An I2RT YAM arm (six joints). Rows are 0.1 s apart.
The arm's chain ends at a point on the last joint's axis. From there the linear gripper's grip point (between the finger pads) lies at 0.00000 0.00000 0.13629 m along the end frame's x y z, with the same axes.
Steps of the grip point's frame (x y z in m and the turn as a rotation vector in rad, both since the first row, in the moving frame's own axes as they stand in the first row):
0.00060 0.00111 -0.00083 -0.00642 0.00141 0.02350
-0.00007 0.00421 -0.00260 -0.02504 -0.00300 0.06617
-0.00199 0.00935 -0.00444 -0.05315 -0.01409 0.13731
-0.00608 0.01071 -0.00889 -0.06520 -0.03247 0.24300
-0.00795 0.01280 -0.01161 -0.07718 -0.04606 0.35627
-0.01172 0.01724 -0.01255 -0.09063 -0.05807 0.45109
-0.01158 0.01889 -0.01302 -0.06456 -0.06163 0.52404
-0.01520 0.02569 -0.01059 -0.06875 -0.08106 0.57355
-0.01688 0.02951 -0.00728 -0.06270 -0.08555 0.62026
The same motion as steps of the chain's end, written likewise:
0.00042 0.00023 -0.00083 -0.00642 0.00141 0.02350
0.00045 0.00081 -0.00256 -0.02504 -0.00300 0.06617
0.00042 0.00226 -0.00423 -0.05315 -0.01409 0.13731
-0.00063 0.00245 -0.00853 -0.06520 -0.03247 0.24300
0.00004 0.00362 -0.01107 -0.07718 -0.04606 0.35627
-0.00135 0.00708 -0.01177 -0.09063 -0.05807 0.45109
-0.00132 0.01265 -0.01249 -0.06456 -0.06163 0.52404
-0.00216 0.01992 -0.00984 -0.06875 -0.08106 0.57355
-0.00341 0.02502 -0.00654 -0.06270 -0.08555 0.62026

